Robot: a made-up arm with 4 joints. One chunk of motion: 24 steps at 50 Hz.
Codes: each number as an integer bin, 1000 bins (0 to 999) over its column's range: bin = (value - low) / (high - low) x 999, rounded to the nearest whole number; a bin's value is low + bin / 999 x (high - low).
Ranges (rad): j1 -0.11..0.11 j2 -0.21..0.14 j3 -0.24..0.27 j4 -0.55..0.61
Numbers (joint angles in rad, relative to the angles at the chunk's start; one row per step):
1: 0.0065 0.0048 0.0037 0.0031
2: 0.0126 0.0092 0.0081 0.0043
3: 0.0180 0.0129 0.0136 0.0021
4: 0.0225 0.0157 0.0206 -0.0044
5: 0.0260 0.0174 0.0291 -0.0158
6: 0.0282 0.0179 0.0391 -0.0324
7: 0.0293 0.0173 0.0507 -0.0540
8: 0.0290 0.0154 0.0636 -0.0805
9: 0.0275 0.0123 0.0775 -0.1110
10: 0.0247 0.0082 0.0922 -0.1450
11: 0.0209 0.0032 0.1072 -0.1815
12: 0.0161 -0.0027 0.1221 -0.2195
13: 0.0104 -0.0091 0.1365 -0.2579
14: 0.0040 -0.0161 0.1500 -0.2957
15: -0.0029 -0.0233 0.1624 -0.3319
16: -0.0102 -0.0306 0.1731 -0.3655
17: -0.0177 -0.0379 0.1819 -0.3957
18: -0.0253 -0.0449 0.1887 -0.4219
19: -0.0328 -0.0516 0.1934 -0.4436
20: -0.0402 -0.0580 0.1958 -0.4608
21: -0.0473 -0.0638 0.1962 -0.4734
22: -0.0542 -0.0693 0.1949 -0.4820
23: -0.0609 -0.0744 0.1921 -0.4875
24: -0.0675 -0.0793 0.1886 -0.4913
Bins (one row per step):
1: 529 613 477 476
2: 557 626 486 477
3: 581 636 497 475
4: 602 644 510 470
5: 618 649 527 460
6: 628 650 547 446
7: 633 649 569 427
8: 631 643 595 404
9: 624 635 622 378
10: 612 623 651 349
11: 594 609 680 317
12: 573 592 709 285
13: 547 573 737 252
14: 518 553 764 219
15: 486 533 788 188
16: 453 512 809 159
17: 419 491 826 133
18: 385 471 840 110
19: 351 452 849 92
20: 317 434 854 77
21: 285 417 854 66
22: 253 402 852 59
23: 223 387 846 54
24: 193 373 840 51

